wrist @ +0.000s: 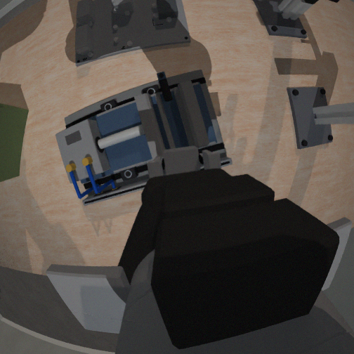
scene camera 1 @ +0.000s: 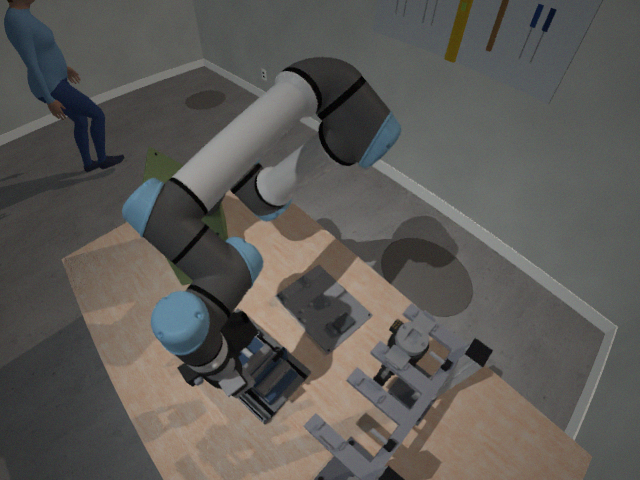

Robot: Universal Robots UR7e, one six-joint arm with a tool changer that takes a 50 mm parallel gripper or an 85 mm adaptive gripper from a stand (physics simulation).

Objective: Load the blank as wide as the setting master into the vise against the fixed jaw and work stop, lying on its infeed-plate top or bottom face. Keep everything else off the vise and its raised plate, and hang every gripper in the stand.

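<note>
The vise (scene camera 1: 271,379) (wrist: 75,147) has a grey moving jaw (wrist: 150,120), a fixed jaw (wrist: 192,112) and a black work stop (wrist: 164,86). My gripper (scene camera 1: 235,383) (wrist: 181,161) is shut on a grey blank, whose end shows between the fingers in the wrist view. It is at the vise's near long edge in that view, overlapping it; its height above the vise cannot be judged. The dark infeed plate (scene camera 1: 294,304) (wrist: 100,47) lies beyond the vise and bears a dark block (scene camera 1: 341,322). The setting master cannot be made out with certainty.
The grey gripper stand (scene camera 1: 416,415) is at the right of the vise, with another gripper (scene camera 1: 410,338) hanging in it. The stand's foot plate (wrist: 302,125) shows in the wrist view. A green panel (scene camera 1: 157,167) (wrist: 11,142) is near the arm's base. A person (scene camera 1: 46,51) stands beyond the table.
</note>
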